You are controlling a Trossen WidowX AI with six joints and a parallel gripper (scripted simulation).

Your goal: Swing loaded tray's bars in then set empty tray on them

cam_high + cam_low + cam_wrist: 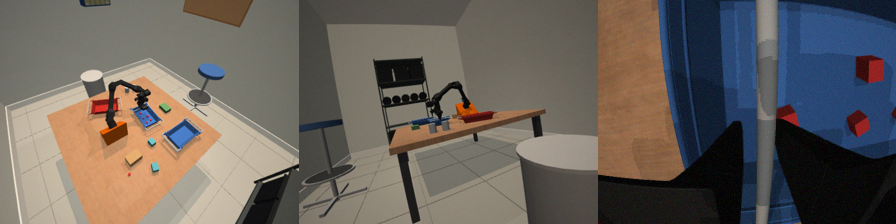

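Now: the red tray 29 cm behind my gripper tip, 27 cm to the left of it and 1 cm below it. From my gripper tip the other things lie so: green block: 25 cm ahead, 13 cm to the right, 3 cm below; then tan block: 40 cm to the right, 36 cm behind, 2 cm below; then small red cube: 48 cm to the right, 46 cm behind, 4 cm below.
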